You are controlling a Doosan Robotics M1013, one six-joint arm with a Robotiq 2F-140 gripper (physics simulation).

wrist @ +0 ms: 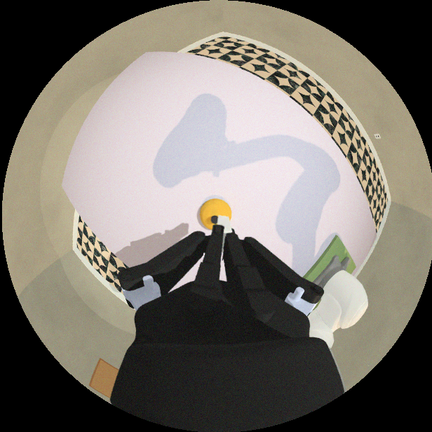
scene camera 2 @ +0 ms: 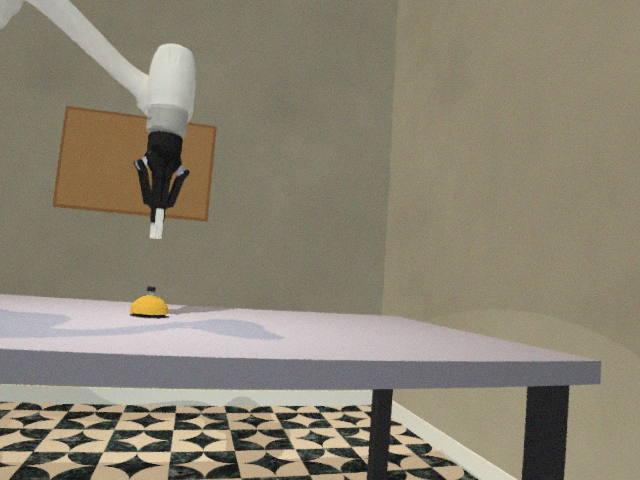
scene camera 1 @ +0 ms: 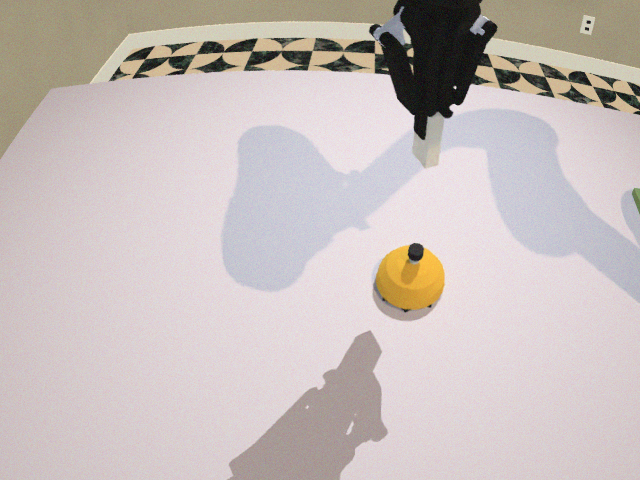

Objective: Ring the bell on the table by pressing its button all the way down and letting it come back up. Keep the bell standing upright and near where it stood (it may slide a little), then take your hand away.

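Places are measured from the arm's base along level axes (x ahead, y left, z up), in centimetres.
Where they show: gripper, fingertip midpoint: (scene camera 2: 155,238) (scene camera 1: 424,158).
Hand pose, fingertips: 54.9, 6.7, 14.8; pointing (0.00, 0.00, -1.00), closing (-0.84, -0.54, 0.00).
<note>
After its pixels a point has its place, as x, y, z.
The bell is a yellow dome (scene camera 1: 409,281) @[54.9, 12.0, 1.2] (scene camera 2: 149,305) @[55.1, 6.0, 0.0] (wrist: 214,207) that stands upright on the pale table (scene camera 1: 155,361) @[82.4, 25.6, -2.7] (scene camera 2: 413,341) @[108.5, -12.7, -2.7] (wrist: 125,125). Its black button (scene camera 1: 415,252) @[54.7, 10.0, 3.9] (scene camera 2: 150,288) @[54.5, 8.7, 3.6] (wrist: 214,219) stands up on a short stem above the dome. My gripper (scene camera 1: 427,147) @[54.9, 6.7, 14.8] (scene camera 2: 156,229) @[54.9, 6.7, 14.8] (wrist: 221,224) is shut with its pale fingertips together and nothing between them. It points down and hangs well above the bell, apart from the button, as scene camera 2 shows. In the wrist view the fingertips overlap part of the dome beside the button.
A green block (wrist: 330,257) shows beside the white arm base (wrist: 345,300) in the wrist view, and its edge (scene camera 1: 637,198) @[14.6, -11.6, -1.5] shows at the right of scene camera 1. A brown board (scene camera 2: 103,160) hangs on the wall behind the arm. Arm shadows lie across the table.
</note>
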